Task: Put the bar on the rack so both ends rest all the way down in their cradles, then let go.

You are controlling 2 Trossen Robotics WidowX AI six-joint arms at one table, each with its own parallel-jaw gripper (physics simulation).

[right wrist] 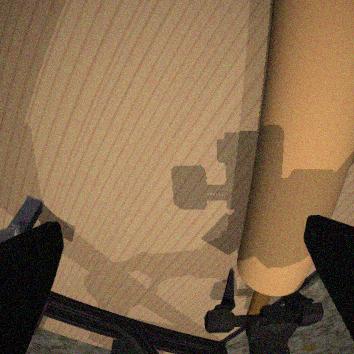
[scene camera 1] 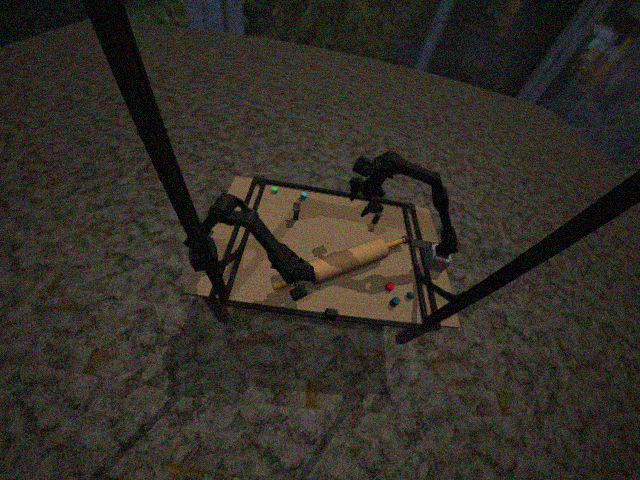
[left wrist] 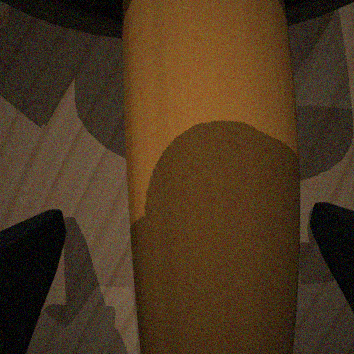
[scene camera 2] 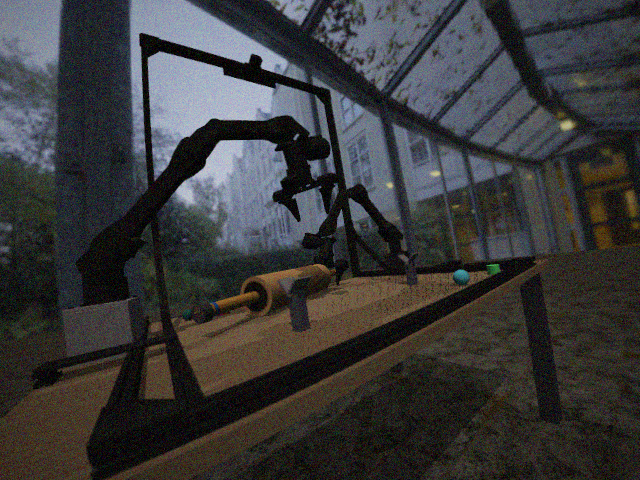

Scene:
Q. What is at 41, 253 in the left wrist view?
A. My left gripper.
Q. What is my right gripper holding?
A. Nothing.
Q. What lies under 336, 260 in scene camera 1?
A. A wooden rolling pin.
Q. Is my right gripper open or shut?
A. Open.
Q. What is my left gripper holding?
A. Nothing.

